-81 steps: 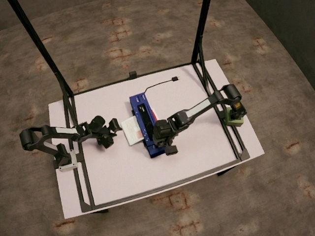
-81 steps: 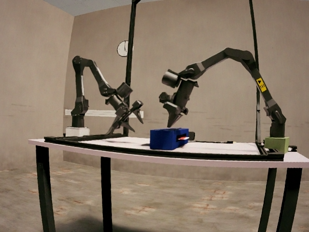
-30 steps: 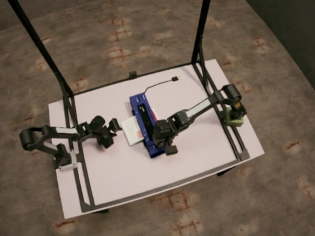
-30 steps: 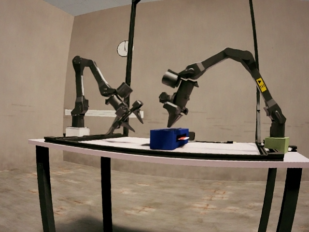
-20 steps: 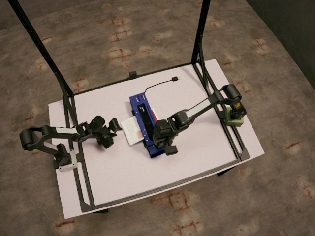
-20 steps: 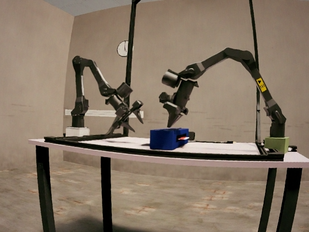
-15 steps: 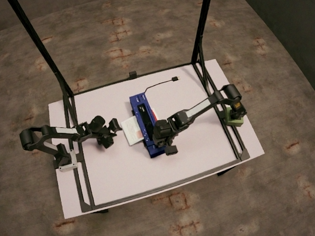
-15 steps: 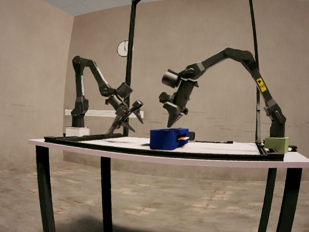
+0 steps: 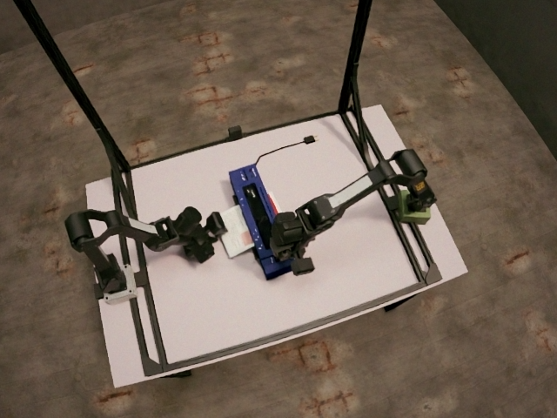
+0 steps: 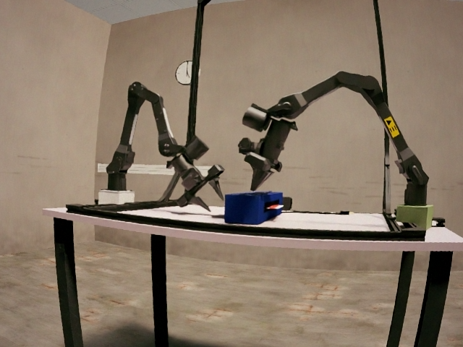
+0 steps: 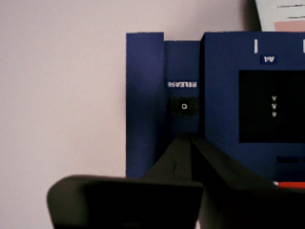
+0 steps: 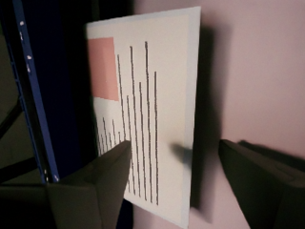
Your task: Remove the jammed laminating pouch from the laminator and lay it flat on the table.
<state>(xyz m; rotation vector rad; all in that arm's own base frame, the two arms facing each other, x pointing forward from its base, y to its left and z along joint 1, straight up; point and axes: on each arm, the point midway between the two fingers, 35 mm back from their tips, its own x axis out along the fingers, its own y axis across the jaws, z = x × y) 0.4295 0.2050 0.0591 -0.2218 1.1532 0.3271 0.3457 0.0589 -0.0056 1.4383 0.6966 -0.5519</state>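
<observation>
The release key is 30 mm to the right of my left hand and 50 mm below it. Round my left hand: plug (430 mm behind, 230 mm to the left, 120 mm below).
</observation>
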